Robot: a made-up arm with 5 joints.
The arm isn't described. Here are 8 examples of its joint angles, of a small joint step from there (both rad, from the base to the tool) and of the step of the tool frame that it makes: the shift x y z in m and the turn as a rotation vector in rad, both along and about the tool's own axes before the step.
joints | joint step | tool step
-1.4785 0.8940 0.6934 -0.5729 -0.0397 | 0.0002 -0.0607 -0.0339 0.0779 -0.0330 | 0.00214 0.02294 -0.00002 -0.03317 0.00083 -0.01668
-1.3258 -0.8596 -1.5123 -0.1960 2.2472 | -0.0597 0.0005 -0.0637 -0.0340 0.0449 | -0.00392 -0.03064 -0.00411 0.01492 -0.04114 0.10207
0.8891 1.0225 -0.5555 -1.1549 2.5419 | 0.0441 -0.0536 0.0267 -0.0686 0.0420 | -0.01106 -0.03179 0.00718 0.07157 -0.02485 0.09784
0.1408 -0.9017 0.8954 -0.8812 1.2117 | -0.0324 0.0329 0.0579 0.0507 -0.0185 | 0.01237 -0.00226 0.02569 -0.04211 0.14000 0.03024
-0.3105 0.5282 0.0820 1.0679 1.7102 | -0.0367 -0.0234 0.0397 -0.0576 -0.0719 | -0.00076 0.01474 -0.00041 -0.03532 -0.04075 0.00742
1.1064 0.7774 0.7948 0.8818 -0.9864 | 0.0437 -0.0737 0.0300 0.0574 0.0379 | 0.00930 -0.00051 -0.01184 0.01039 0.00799 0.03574
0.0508 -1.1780 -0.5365 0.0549 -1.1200 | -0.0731 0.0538 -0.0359 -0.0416 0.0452 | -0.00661 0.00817 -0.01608 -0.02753 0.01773 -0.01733
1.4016 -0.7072 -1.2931 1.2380 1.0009 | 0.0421 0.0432 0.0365 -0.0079 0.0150 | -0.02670 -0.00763 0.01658 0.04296 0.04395 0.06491
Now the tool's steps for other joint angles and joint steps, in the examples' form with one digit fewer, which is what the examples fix.
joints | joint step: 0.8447 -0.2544 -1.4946 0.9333 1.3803 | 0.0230 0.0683 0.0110 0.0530 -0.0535
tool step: -0.0219 -0.0072 0.0322 -0.0377 0.1256 0.0450
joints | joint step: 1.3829 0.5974 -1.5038 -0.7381 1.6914 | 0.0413 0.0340 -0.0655 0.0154 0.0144
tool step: 0.0009 -0.0146 -0.0001 0.0556 -0.0164 -0.0013
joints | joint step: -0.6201 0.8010 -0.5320 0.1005 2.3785 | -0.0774 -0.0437 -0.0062 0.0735 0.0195
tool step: 0.0100 0.0154 -0.0378 0.0483 -0.0363 -0.0664
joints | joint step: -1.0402 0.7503 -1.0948 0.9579 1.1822 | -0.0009 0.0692 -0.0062 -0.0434 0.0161
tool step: -0.0244 -0.0066 0.0164 0.0166 0.0185 0.0066
